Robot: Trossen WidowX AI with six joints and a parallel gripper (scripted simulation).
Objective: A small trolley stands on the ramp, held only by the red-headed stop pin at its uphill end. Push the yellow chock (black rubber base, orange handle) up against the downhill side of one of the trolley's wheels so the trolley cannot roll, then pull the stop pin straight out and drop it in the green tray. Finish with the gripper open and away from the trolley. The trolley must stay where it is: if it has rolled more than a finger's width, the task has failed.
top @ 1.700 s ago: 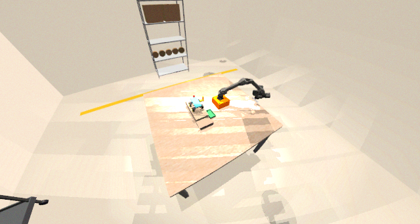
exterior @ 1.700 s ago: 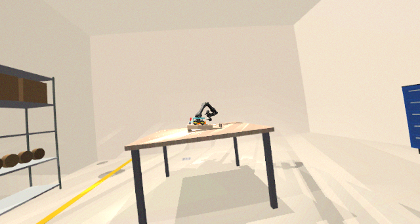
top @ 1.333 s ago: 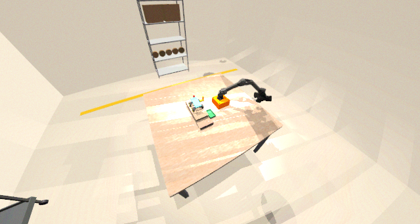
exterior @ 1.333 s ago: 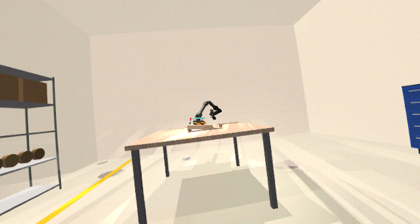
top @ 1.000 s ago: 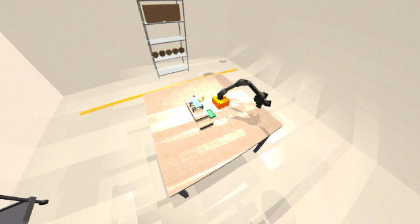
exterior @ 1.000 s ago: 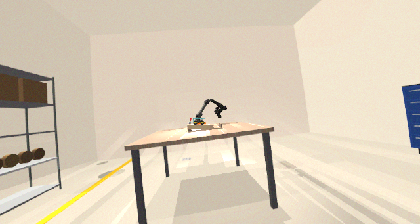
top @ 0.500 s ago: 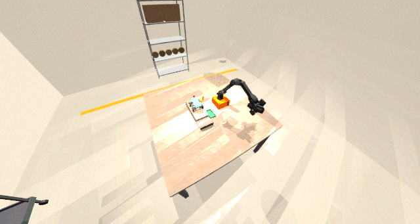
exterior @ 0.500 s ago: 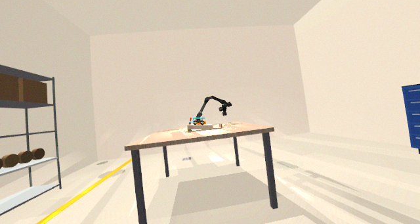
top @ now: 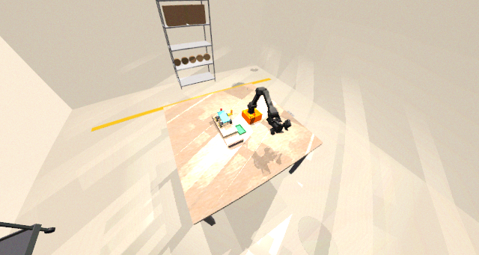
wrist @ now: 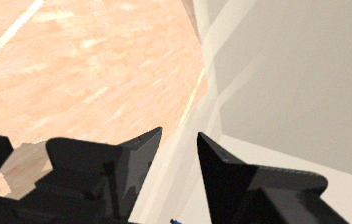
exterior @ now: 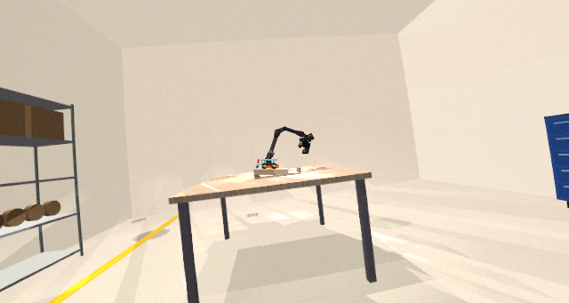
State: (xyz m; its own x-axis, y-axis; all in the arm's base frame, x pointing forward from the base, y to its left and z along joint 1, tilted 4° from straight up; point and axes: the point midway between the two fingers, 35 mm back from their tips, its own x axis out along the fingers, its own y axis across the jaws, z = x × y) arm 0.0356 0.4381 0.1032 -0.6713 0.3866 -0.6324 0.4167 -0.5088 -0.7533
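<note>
My gripper tip is 16 cm short of the yellow chock, 61 cm to the left of it and 17 cm above it. Round my gripper tip: green tray 20 cm ahead, 36 cm to the right, 20 cm below; red-headed stop pin 28 cm ahead, 59 cm to the right, 6 cm below; blue trolley 31 cm ahead, 50 cm to the right, 8 cm below.
</note>
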